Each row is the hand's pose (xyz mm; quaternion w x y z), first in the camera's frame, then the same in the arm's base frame.
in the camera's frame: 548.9 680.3 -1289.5 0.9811 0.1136 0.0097 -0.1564
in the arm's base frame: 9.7 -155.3 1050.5 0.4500 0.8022 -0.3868 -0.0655
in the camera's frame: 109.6 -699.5 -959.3 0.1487 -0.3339 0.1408 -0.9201
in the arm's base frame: 461.3 -178.7 -364.2 0.3342 0.3886 0.6374 -0.5754
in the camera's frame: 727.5 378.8 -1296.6 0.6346 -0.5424 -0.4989 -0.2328
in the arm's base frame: 291.2 -305.9 905.9 0.4471 0.2299 -0.4056 -0.7633
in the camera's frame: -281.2 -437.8 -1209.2 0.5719 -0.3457 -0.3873 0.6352
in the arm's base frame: 255.3 297.9 -245.7 0.3762 -0.1369 -0.9087 -0.1185
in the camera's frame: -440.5 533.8 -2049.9 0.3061 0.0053 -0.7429 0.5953
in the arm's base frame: 73.2 1069.5 777.9 0.1843 0.1232 0.9561 0.1917
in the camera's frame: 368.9 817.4 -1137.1 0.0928 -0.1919 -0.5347 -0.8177
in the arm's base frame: -256.9 -116.8 1007.0 0.1261 -0.3452 -0.2257 0.9022
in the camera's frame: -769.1 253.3 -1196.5 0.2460 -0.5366 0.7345 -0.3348
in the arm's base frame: -426.6 702.5 49.5 0.8481 0.0782 0.5229 0.0346
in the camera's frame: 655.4 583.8 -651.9 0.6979 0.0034 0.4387 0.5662
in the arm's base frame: -261.6 -675.6 762.6 0.6199 0.2086 -0.4960 0.5711
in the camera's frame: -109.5 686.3 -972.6 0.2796 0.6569 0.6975 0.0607
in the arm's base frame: -509.0 107.5 607.9 0.0603 0.5442 0.1648 0.8204
